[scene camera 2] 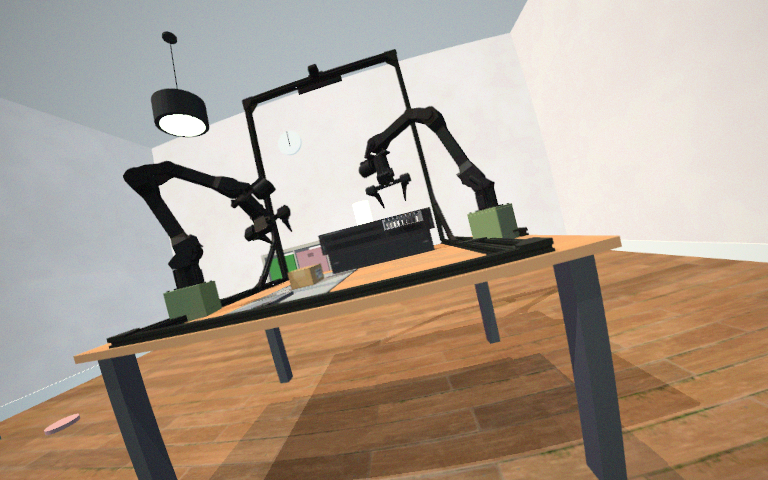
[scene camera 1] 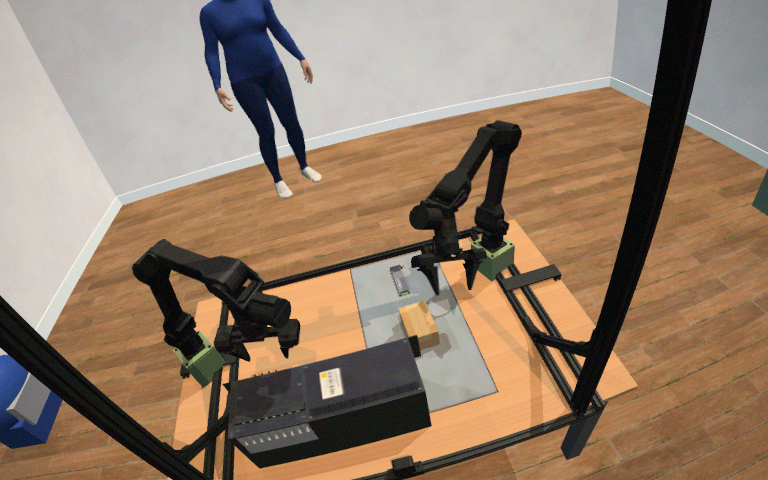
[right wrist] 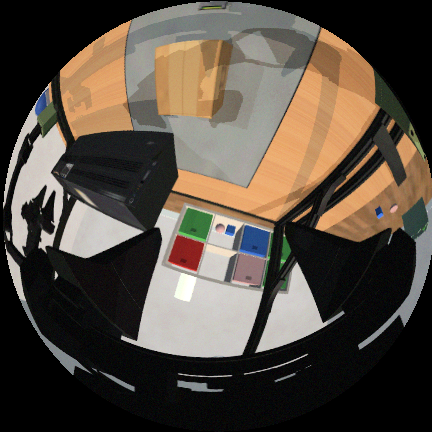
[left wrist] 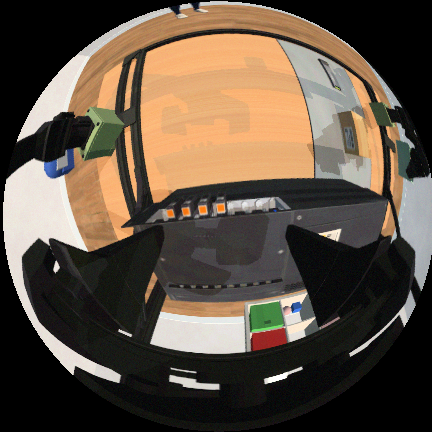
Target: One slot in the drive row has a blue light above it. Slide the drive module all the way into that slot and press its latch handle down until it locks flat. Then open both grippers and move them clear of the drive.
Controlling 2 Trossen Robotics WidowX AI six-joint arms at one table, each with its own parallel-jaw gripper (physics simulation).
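Frame: origin at the left arm's base, x ahead, y left, z up, level; centimetres.
Seen in the pictures: left gripper, fingertip midpoint: [scene camera 2: 394,204] [scene camera 1: 268,358] [right wrist: 49,187] [left wrist: 226,231]; right gripper, fingertip midpoint: [scene camera 2: 282,237] [scene camera 1: 454,292] [right wrist: 224,231]; left arm's base at its link origin: [scene camera 2: 489,208] [scene camera 1: 192,348] [left wrist: 84,131]; right arm's base at its link origin: [scene camera 2: 190,286] [scene camera 1: 492,243].
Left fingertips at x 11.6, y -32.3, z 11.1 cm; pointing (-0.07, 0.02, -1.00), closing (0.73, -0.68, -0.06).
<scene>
Pixels of each thing's middle, then the offset from my left fingertips to it. Level surfaces: height alone.
- drive module at the middle of its body: [scene camera 2: 273,300] [scene camera 1: 401,279] [left wrist: 330,73] dx +51.2, dy +7.1, dz -21.1 cm
- grey mat at its surface level: dz -21.6 cm
- dark drive chassis at the middle of its body: [left wrist: 288,228] [scene camera 1: 330,406] [right wrist: 98,170] [scene camera 2: 379,241] dx +3.6, dy -12.8, dz -13.0 cm
- tan box at the middle of its body: [right wrist: 192,74] [scene camera 1: 418,326] [left wrist: 356,134] [scene camera 2: 307,275] dx +37.8, dy -11.2, dz -18.6 cm
- wooden table at its surface level: dz -21.9 cm
The drive module [scene camera 1: 399,280] [left wrist: 329,74], a slim grey unit with a yellow-green end, lies flat on the grey mat [scene camera 1: 472,373] [right wrist: 240,162]. The dark drive chassis [scene camera 1: 368,373] [scene camera 2: 373,249] [left wrist: 225,242] [right wrist: 120,165] stands on the table. In the left wrist view, several orange-marked drives [left wrist: 203,209] sit in its row, and a small blue light [left wrist: 274,210] shows farther right. The slot and latch details are too small to tell. My left gripper [scene camera 1: 266,358] [scene camera 2: 393,203] [left wrist: 226,231] is open and empty above the chassis. My right gripper [scene camera 1: 453,291] [scene camera 2: 279,234] [right wrist: 224,231] is open and empty above the mat's right side.
A tan box [scene camera 1: 419,325] [scene camera 2: 305,276] [left wrist: 352,133] [right wrist: 187,80] stands on the mat between module and chassis. Black frame rails [scene camera 1: 540,333] edge the wooden table [scene camera 1: 317,300], and posts [scene camera 1: 645,203] rise from them. A person [scene camera 1: 243,50] stands beyond the table.
</scene>
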